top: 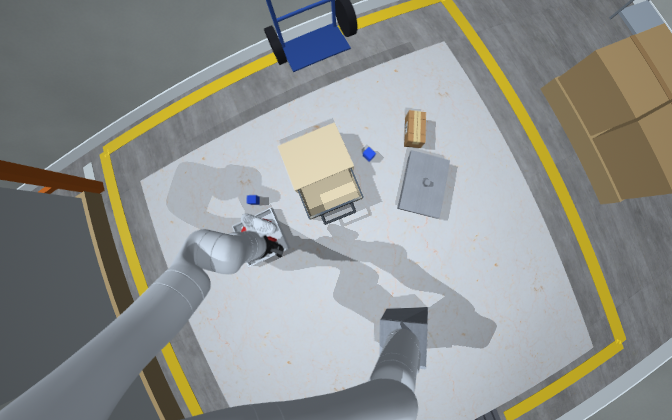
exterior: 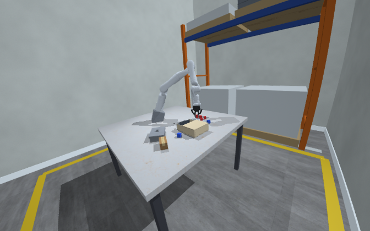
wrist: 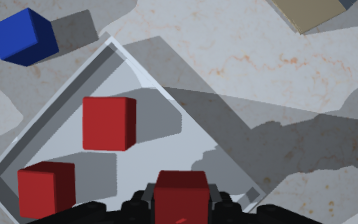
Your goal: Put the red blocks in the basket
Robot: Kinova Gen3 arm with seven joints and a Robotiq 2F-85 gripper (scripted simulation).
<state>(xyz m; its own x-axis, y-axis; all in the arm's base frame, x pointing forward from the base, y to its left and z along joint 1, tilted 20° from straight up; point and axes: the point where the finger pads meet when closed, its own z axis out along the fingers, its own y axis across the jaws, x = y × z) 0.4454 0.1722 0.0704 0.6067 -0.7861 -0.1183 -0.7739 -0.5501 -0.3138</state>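
Now: hand 40 mm short of the basket, 30 mm to the right of it and 40 mm above it. Also, from my hand: light wooden cabinet: 100 mm ahead, 250 mm to the right, 20 mm below; then lid: 100 mm behind, 500 mm to the right, 10 mm below; then drawer: 40 mm ahead, 240 mm to the right, 20 mm below.
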